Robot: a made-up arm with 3 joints.
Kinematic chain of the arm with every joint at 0, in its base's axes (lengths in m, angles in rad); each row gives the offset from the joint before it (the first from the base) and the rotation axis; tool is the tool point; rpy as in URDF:
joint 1: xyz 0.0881 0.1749 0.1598 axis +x
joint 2: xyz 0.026 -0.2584 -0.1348 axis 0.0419 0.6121 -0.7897
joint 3: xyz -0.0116 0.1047 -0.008 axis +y
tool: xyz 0.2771 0.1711 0.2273 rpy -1.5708 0 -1.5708
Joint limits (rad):
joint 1: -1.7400..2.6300
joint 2: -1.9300..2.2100
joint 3: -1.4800..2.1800
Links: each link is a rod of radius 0.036 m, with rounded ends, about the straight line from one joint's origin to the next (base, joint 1, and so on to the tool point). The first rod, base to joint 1, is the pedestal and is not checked.
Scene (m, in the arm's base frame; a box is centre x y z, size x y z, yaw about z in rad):
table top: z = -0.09
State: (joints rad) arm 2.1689 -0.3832 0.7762
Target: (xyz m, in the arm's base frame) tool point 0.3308 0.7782 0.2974
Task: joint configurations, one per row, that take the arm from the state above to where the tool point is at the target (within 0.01 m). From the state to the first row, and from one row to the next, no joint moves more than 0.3 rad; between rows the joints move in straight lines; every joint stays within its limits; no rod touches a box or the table.
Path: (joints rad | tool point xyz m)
1: 2.2000 -0.1242 0.7970 | 0.4328 0.2737 0.2933
2: 2.2312 0.1349 0.8178 | 0.4796 0.3589 0.2773
3: 2.2623 0.3939 0.8386 | 0.5003 0.4534 0.2661
4: 2.2934 0.6530 0.8594 | 0.4939 0.5498 0.2618
5: 2.3245 0.9120 0.8802 | 0.4613 0.6406 0.2656
6: 2.3557 1.1711 0.9010 | 0.4055 0.7187 0.2778
7: 2.3868 1.4301 0.9218 | 0.3308 0.7782 0.2974

